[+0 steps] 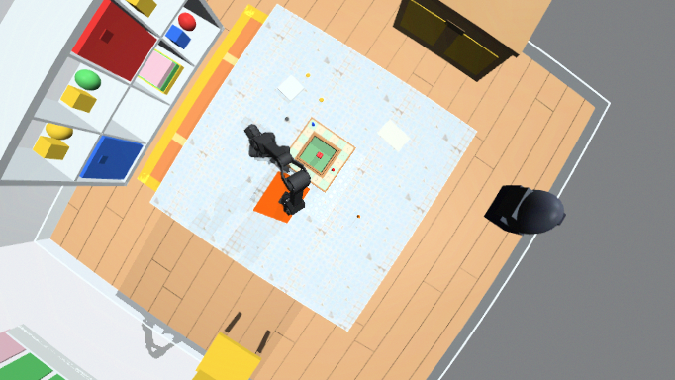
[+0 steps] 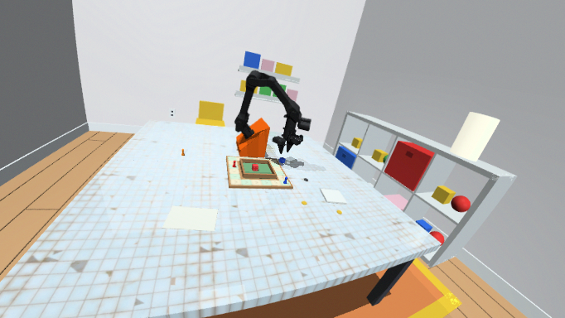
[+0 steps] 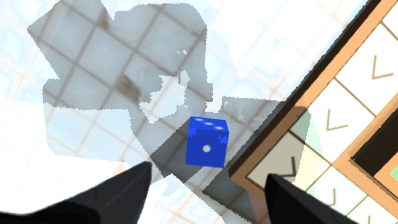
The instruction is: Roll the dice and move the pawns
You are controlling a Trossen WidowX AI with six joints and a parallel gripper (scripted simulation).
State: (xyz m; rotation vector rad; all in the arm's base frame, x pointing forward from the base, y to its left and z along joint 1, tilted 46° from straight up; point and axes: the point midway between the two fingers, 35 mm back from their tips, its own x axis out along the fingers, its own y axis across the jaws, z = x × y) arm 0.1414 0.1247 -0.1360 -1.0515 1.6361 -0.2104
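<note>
Right now the blue die is 5 cm below my gripper tip. Also, from my gripper tip: red die: 19 cm to the right, 13 cm ahead, 3 cm below; then dark disc: 19 cm ahead, 7 cm to the left, 6 cm below; then blue pawn: 24 cm ahead, 6 cm to the right, 3 cm below.
</note>
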